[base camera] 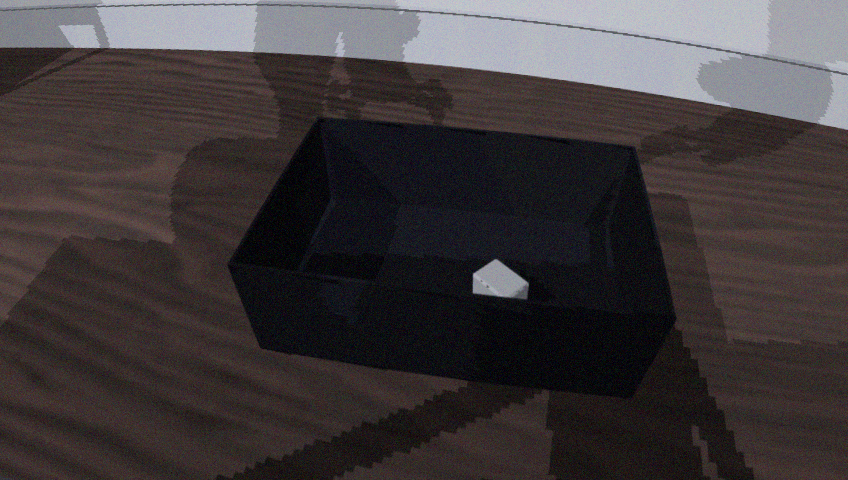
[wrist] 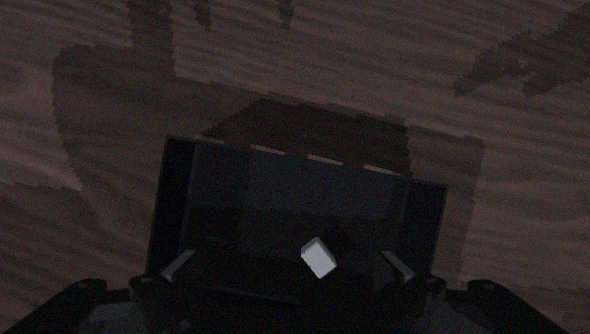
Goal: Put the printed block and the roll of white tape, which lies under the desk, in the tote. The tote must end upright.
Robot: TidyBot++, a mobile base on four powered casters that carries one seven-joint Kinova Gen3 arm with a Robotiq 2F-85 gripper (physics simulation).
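Frame: origin at the arm's base, x ahead, y down, z left, level; millimetres.
Seen in the pictures: gripper, between the fingertips: [wrist: 288, 270].
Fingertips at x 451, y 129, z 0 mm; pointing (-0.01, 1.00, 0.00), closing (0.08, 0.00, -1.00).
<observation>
Offsets run from my fingertips to a thing's top centre. Level surfaces: height alone.
The black tote {dx -44, dy +168, dz -10 mm} [base camera: 386, 333] [wrist: 300, 185] stands upright on the wooden floor with its open side up. The white printed block {dx -69, dy +230, dz -46 mm} [base camera: 501, 280] [wrist: 319, 259] is inside the tote's walls, right of the middle, and looks tilted; the near wall hides its lower part in the base camera view. Whether it touches the tote's bottom is hard to tell. My gripper [wrist: 288, 270] is open and empty above the tote, with the block showing below and between its spread fingers in the wrist view. The gripper does not show in the base camera view. The roll of white tape does not show in either view.
Dark brown wooden floor {dy +268 mm} [base camera: 119, 368] [wrist: 300, 65] surrounds the tote, with jagged shadows across it. A pale surface [base camera: 535, 41] with a thin dark line lies beyond the floor's curved far edge in the base camera view.
</observation>
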